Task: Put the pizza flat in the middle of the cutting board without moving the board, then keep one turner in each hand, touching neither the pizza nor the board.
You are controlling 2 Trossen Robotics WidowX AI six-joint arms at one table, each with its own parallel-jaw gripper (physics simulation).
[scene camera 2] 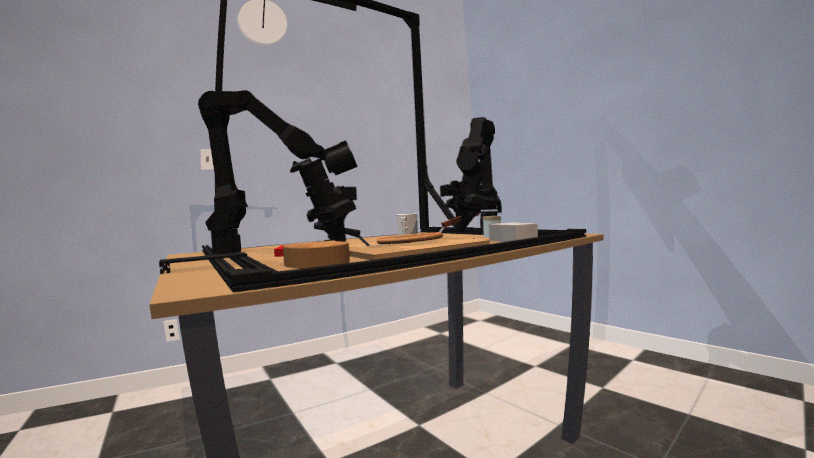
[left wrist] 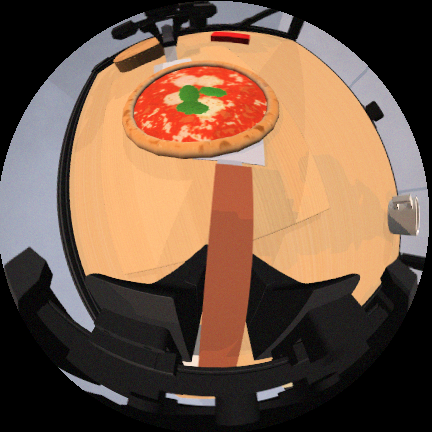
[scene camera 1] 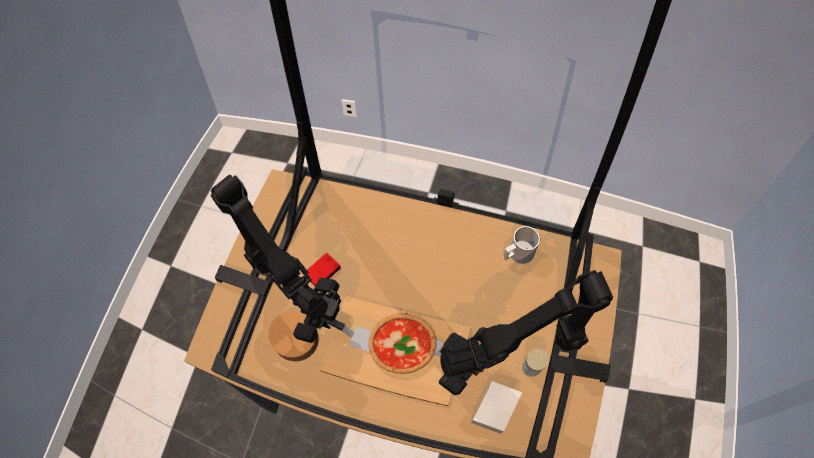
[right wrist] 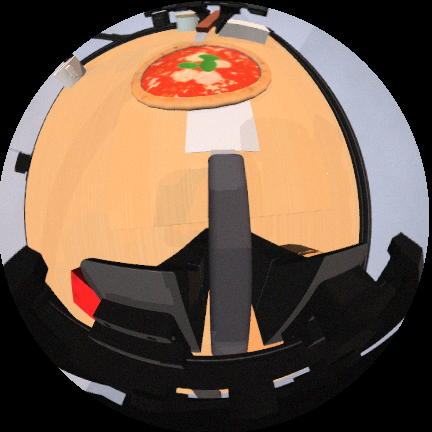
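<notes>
The pizza (scene camera 1: 402, 344) (scene camera 2: 409, 237) (left wrist: 200, 110) (right wrist: 200, 75) is face up over the middle of the wooden cutting board (scene camera 1: 364, 370) (left wrist: 165, 215) (right wrist: 300, 175). My left gripper (left wrist: 222, 250) is shut on the brown handle of a turner (left wrist: 231, 215) (scene camera 2: 451, 221) (right wrist: 208, 21); its blade reaches under the pizza's edge at the right in scene camera 1. My right gripper (right wrist: 222, 232) is shut on the dark grey handle of the other turner (right wrist: 229, 200) (scene camera 1: 359, 338); its pale blade meets the pizza's opposite edge. The pizza hides both blade tips, and I cannot tell whether it touches the board.
A round wooden block (scene camera 1: 291, 336) (scene camera 2: 316, 254) stands near the right gripper. A red block (scene camera 1: 323, 268) (left wrist: 230, 38) lies behind it. A mug (scene camera 1: 524, 243) stands at the back right; a jar (scene camera 1: 535, 362) and a white box (scene camera 1: 496, 406) stand near the left arm.
</notes>
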